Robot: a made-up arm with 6 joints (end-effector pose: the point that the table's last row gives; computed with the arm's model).
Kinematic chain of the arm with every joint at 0, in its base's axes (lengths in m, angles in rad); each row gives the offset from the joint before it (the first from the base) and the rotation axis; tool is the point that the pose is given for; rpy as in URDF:
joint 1: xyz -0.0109 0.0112 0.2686 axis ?
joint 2: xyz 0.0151 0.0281 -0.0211 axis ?
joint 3: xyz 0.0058 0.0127 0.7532 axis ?
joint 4: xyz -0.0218 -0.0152 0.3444 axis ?
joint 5: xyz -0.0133 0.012 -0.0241 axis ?
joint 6: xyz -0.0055 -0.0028 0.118 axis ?
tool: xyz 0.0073 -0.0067 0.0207 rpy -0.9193 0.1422 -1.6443
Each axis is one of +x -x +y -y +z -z.
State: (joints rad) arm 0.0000 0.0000 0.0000 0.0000 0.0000 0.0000
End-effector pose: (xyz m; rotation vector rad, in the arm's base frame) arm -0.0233 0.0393 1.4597 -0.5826 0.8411 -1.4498
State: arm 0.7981 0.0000 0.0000 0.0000 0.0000 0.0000
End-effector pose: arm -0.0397 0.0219 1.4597 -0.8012 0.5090 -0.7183
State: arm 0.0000 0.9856 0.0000 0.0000 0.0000 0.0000
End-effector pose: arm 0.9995 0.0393 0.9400 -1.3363 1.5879 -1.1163
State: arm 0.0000 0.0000 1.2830 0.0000 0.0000 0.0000
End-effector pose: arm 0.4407 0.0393 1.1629 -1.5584 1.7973 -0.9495
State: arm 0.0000 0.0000 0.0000 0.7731 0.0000 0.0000
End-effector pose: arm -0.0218 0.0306 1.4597 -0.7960 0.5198 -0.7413
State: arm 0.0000 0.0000 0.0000 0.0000 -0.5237 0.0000
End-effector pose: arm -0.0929 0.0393 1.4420 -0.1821 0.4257 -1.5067
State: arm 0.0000 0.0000 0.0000 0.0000 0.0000 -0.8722
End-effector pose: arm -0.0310 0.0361 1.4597 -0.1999 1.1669 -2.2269
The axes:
joint 1: +z
joint 2: +y
joint 3: +y
joint 4: +z
joint 5: +y
joint 6: +z

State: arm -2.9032 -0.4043 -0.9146 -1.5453 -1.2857 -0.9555
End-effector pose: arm 0.6366 -0.0104 1.0048 -0.1362 2.2424 -0.4781
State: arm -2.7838 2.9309 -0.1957 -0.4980 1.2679 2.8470
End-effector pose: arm -0.2337 -0.0569 -0.8667 2.9270 -0.9672 0.2824
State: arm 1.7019 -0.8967 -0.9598 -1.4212 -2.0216 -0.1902
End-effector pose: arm -0.0665 -0.8109 0.6093 2.4809 0.9585 -1.5000
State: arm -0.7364 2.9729 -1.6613 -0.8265 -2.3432 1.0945
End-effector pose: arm 0.3144 -0.1232 -0.3504 -1.6645 -0.3337 -1.3272
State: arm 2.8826 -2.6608 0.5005 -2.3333 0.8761 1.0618
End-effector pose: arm 0.6134 -0.1002 -0.7091 0.0346 2.1404 1.9481
